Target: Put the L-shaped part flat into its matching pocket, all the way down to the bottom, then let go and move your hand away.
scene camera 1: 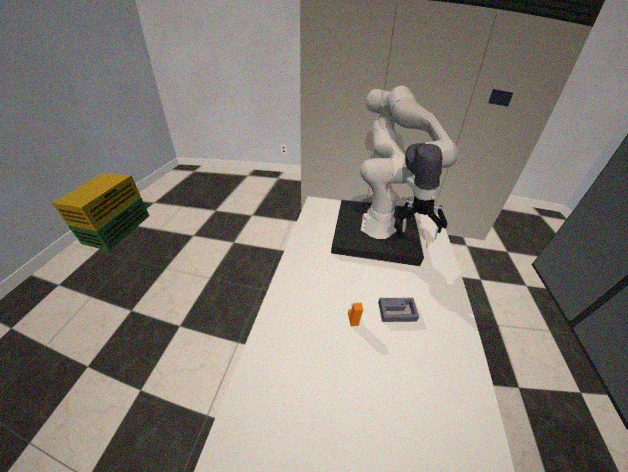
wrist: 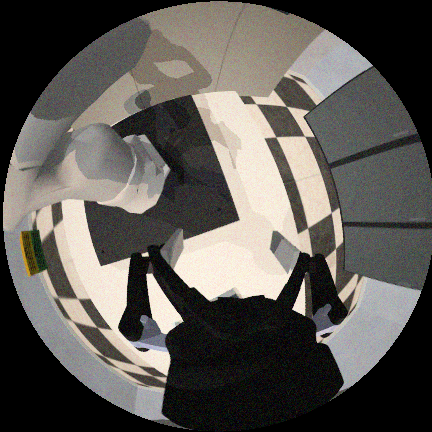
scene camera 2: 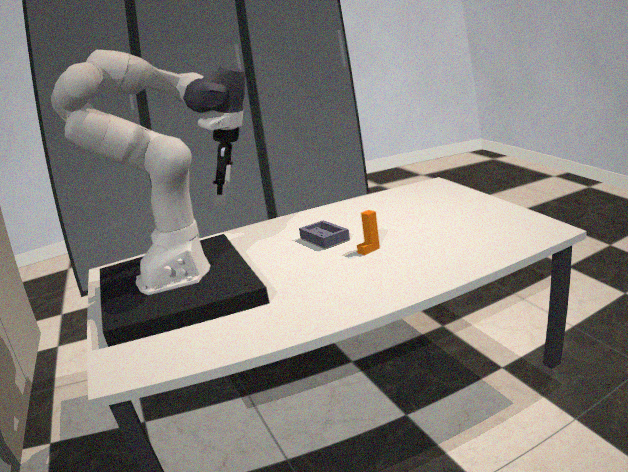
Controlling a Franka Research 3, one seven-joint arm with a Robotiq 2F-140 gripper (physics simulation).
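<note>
The orange L-shaped part point(scene camera 1: 356, 314) point(scene camera 2: 370, 230) stands upright on the table, its long arm up and its short foot low on the side toward the robot base. The dark grey tray point(scene camera 1: 401, 318) point(scene camera 2: 312, 238) with the recessed pocket lies flat beside it, a small gap apart; a raised block shows inside the tray. My gripper point(scene camera 1: 421, 228) point(scene camera 2: 222, 187) point(wrist: 227, 239) is open and empty, pointing down, high above the table near the base and well away from both the part and the tray. The orange part does not show in the wrist view.
The black base plate point(scene camera 1: 375, 249) point(scene camera 2: 187, 317) point(wrist: 200, 220) under the arm lies at one end of the white table point(scene camera 1: 355, 406) point(scene camera 2: 304, 304). Dark cabinets point(scene camera 2: 304, 101) point(wrist: 380, 195) stand beyond one long side. A yellow and green box point(scene camera 1: 101, 213) is off the table.
</note>
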